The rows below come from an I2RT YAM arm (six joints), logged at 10 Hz.
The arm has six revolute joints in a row. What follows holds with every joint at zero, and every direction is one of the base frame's.
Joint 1 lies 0.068 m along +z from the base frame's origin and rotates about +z.
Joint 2 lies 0.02 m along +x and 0.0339 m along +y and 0.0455 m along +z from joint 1 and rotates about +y.
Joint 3 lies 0.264 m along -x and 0.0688 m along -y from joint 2 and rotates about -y.
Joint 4 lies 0.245 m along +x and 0.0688 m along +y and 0.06 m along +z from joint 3 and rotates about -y.
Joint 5 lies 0.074 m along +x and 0.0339 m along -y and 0.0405 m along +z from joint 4 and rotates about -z.
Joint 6 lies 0.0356 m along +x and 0.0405 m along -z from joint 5 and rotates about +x.
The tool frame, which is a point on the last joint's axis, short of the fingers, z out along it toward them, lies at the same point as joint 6; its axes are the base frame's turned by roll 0, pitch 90 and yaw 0 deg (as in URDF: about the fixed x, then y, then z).
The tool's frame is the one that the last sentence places.
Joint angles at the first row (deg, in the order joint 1, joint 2, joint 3, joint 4, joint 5, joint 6):
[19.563 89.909 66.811 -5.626 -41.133 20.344]
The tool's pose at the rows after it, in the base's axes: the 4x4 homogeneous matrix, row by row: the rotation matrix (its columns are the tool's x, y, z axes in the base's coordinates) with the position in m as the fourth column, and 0 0 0 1 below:
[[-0.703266 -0.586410 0.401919 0.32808], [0.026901 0.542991 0.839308 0.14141], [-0.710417 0.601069 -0.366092 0.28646], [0 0 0 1]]
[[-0.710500 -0.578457 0.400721 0.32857], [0.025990 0.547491 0.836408 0.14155], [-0.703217 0.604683 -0.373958 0.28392], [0 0 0 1]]
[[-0.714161 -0.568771 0.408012 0.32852], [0.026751 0.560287 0.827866 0.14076], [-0.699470 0.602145 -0.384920 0.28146], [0 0 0 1]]
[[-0.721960 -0.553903 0.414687 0.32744], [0.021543 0.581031 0.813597 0.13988], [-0.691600 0.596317 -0.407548 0.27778], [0 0 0 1]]
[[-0.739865 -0.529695 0.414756 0.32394], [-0.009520 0.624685 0.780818 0.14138], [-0.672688 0.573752 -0.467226 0.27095], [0 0 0 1]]
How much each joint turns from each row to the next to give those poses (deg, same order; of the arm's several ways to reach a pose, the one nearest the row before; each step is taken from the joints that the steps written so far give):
[0.005 0.003 -0.268 -0.028 0.121 -0.117]
[0.009 0.268 -0.099 -0.228 0.184 0.076]
[-0.061 0.039 -0.286 -0.266 0.737 -0.133]
[0.015 -0.045 -0.356 -1.065 1.178 -0.519]
[0.641 0.091 -0.059 -3.619 2.763 -1.899]

